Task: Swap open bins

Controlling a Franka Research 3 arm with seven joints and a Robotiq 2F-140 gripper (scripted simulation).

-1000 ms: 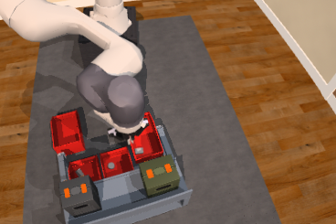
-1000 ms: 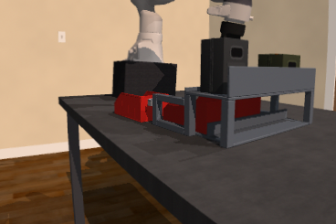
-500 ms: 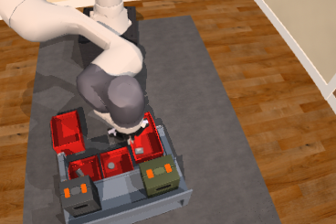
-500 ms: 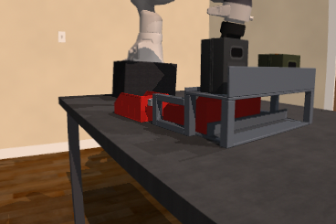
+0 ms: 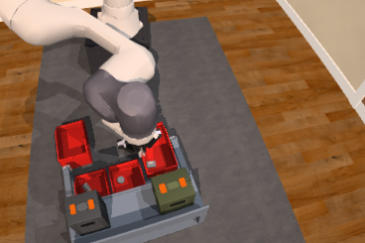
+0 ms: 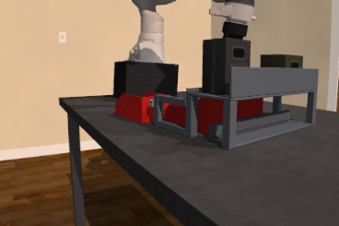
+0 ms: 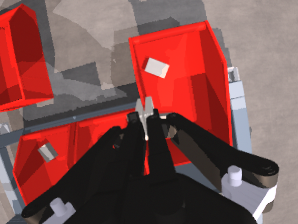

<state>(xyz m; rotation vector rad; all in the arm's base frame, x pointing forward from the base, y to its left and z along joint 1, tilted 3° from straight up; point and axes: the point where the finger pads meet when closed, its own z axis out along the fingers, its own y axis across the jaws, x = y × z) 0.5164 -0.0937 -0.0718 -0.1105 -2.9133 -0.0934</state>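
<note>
The shelf lip is 20 mm behind my hand, 60 mm to the right of it and 90 mm below it. From my hand the other things lie so: grey box (160 mm ahead, 200 mm to the right, 60 mm above); then olive box (180 mm ahead, 30 mm to the left, 50 mm above).
</note>
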